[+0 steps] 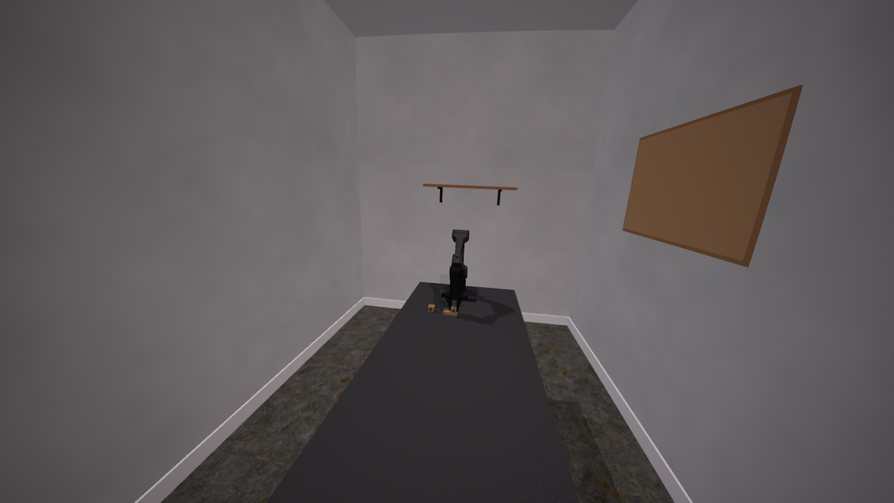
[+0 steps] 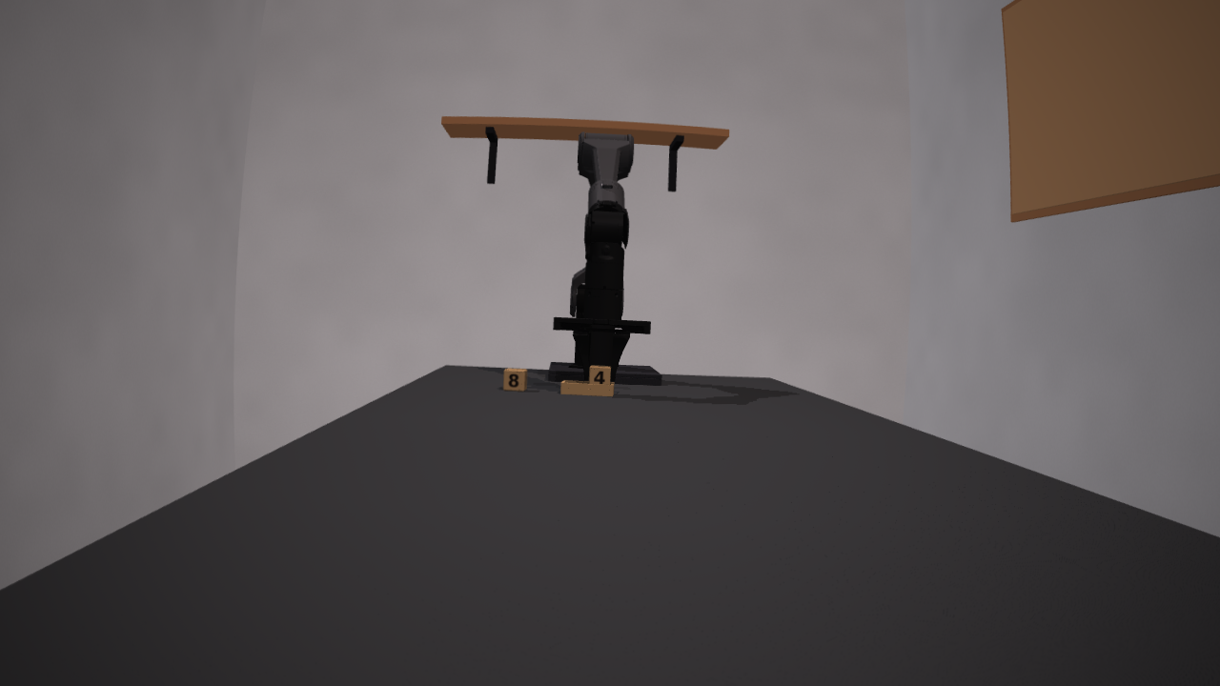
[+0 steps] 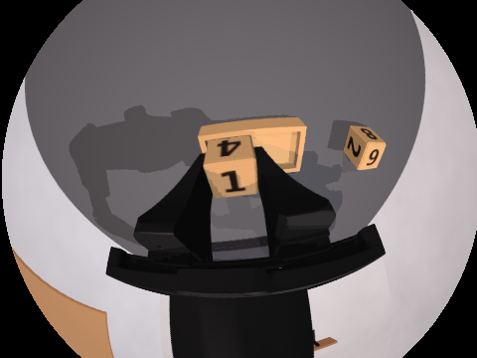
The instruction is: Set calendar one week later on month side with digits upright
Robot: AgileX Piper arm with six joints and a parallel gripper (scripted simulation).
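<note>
The wooden cube lies right at my hand. Round my hand: wooden tray (20 mm to the right, 20 mm below).
</note>
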